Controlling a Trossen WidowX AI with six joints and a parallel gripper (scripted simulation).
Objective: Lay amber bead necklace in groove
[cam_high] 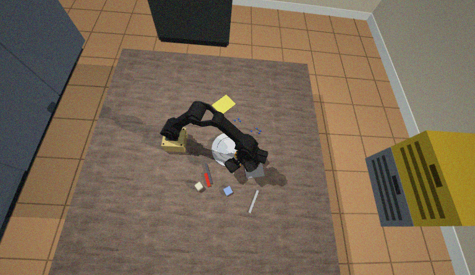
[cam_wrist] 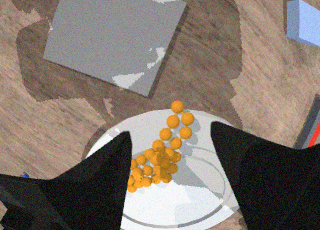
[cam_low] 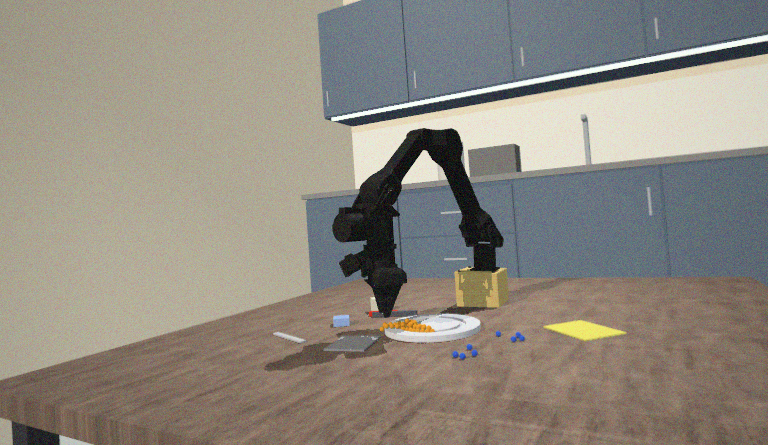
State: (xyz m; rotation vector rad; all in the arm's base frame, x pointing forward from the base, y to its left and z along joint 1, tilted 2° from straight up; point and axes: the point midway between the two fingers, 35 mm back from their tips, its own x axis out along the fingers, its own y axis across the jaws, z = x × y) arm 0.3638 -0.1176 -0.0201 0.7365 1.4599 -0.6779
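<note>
My gripper tip is 80 mm short of the grey square tile, 40 mm above it and 30 mm to the left of it. Round my gripper tip: red stick (170 mm behind, 80 mm to the right, 30 mm below); then white stick (200 mm to the right, 70 mm ahead, 40 mm below); then light blue cube (150 mm to the right, 60 mm behind, 30 mm below).
</note>
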